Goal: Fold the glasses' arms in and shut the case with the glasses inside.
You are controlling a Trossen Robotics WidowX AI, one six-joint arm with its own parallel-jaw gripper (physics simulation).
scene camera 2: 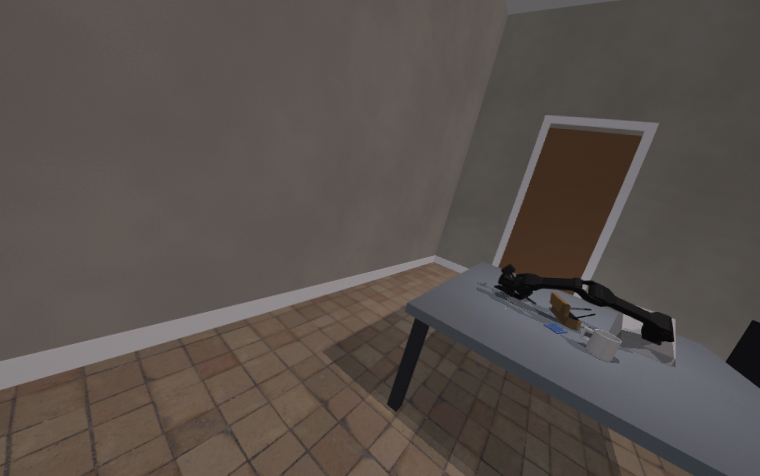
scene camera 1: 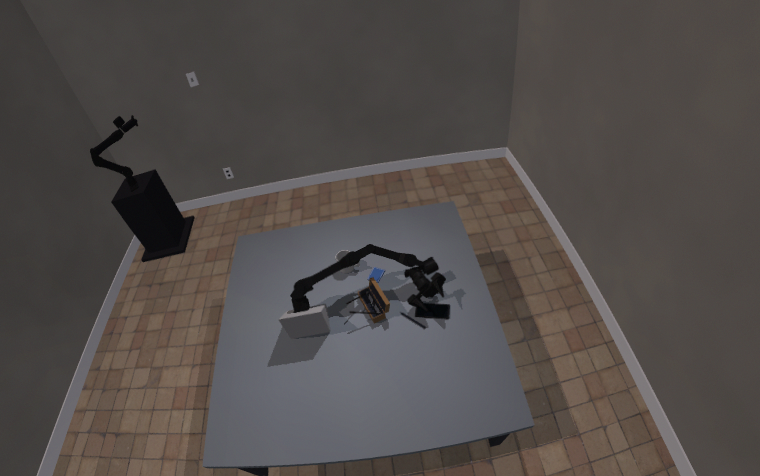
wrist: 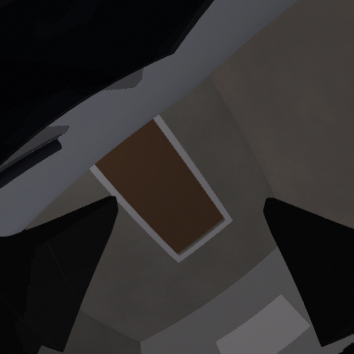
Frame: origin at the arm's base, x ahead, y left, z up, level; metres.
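Where they show: gripper, between the fingertips: [scene camera 2: 513, 276] [scene camera 1: 435, 304] [wrist: 191, 204]; arm's base, origin of its link: [scene camera 2: 651, 335] [scene camera 1: 301, 310].
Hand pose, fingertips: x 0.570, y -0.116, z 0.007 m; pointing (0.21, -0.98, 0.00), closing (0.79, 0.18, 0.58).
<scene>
Each offset is from my fingertips to the top centre of the thing. "spot": to the spot under its first point.
The brown glasses case @[spot: 0.217 m back, 0.122 m left, 0.038 m down] [scene camera 1: 380, 297] [scene camera 2: 559, 307] stands open on the table, its lid upright. The dark glasses [scene camera 1: 360, 312] [scene camera 2: 581, 308] lie in it, with thin arms unfolded and sticking out over the side toward the robot's base. The lenses are too small to make out clearly. My gripper [scene camera 1: 431, 301] [wrist: 191, 204] is open and empty. It is low, on the far side of the case from the robot's base, beyond the lid and apart from it. The case and glasses do not show in the wrist view.
A flat black slab @[0.005 m back, 0.025 m left, 0.083 m down] [scene camera 1: 441, 311] lies below my gripper, with a thin dark stick @[0.104 m back, 0.004 m left, 0.082 m down] [scene camera 1: 413, 320] beside it. A blue card @[0.212 m back, 0.296 m left, 0.086 m down] [scene camera 1: 376, 274] [scene camera 2: 555, 328] and a white mug @[spot: 0.334 m back, 0.420 m left, 0.033 m down] [scene camera 2: 603, 344] are near the case. The arm stands on a pale block [scene camera 1: 306, 325].
</scene>
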